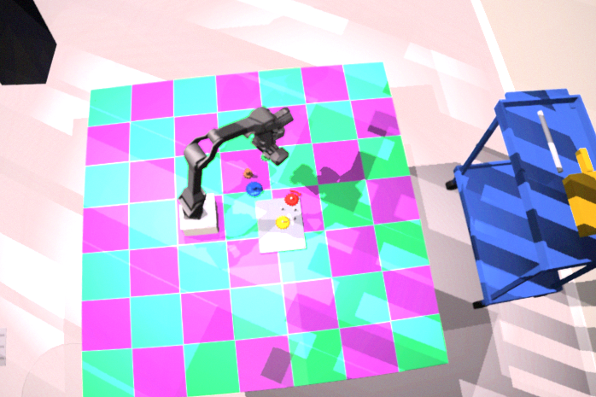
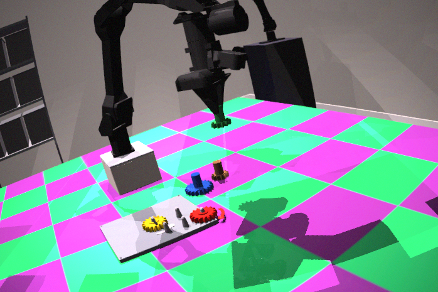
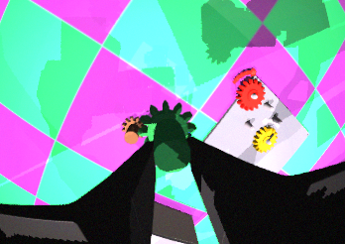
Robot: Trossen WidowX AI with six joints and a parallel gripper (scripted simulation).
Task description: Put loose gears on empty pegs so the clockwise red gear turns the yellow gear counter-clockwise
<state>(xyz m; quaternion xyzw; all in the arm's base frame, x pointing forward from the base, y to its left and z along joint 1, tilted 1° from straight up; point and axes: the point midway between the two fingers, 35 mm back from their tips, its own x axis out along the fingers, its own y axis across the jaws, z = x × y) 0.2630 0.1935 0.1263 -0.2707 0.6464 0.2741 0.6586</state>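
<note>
Now: the red gear 100 mm ahead of my gripper tip, 110 mm to the right of it and 150 mm below it. The rest, counted from my gripper tip: orange gear 70 mm behind, 10 mm to the right, 150 mm below; blue gear 50 mm behind, 70 mm to the right, 150 mm below; green gear 10 mm below.
</note>
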